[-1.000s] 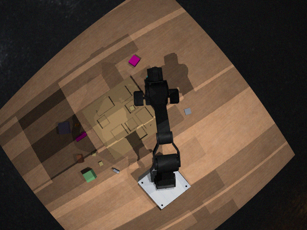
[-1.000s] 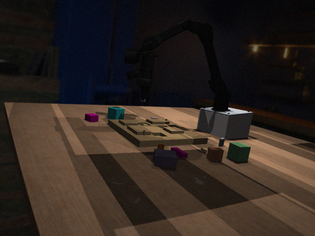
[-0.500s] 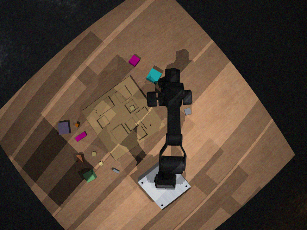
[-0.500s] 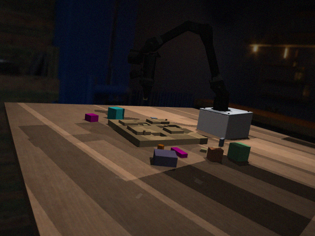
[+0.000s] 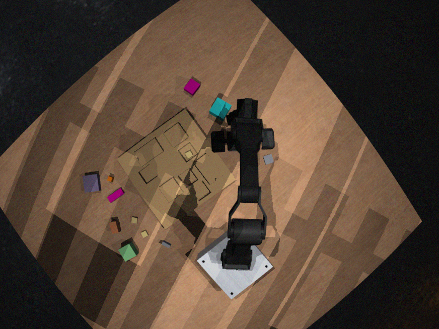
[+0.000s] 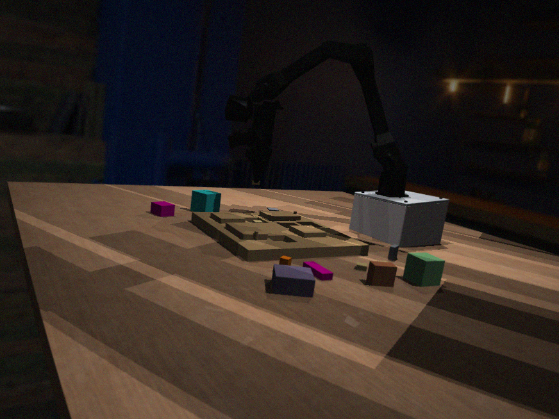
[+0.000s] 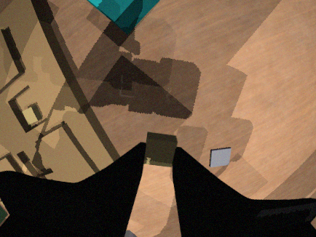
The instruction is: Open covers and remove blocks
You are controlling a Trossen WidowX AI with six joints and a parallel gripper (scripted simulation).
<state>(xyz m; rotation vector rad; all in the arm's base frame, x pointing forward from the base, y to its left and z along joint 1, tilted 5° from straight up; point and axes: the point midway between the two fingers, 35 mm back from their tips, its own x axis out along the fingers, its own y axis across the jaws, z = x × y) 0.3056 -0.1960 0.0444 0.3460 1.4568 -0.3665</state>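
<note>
Right now my gripper tip is 4 cm short of the tan puzzle board, 21 cm to the right of it and 7 cm above it. Also, from my gripper tip: teal cube 13 cm ahead, 6 cm below; then magenta cube 25 cm ahead, 4 cm to the left, 8 cm below; then grey tile 9 cm behind, 7 cm to the right, 9 cm below.
</note>
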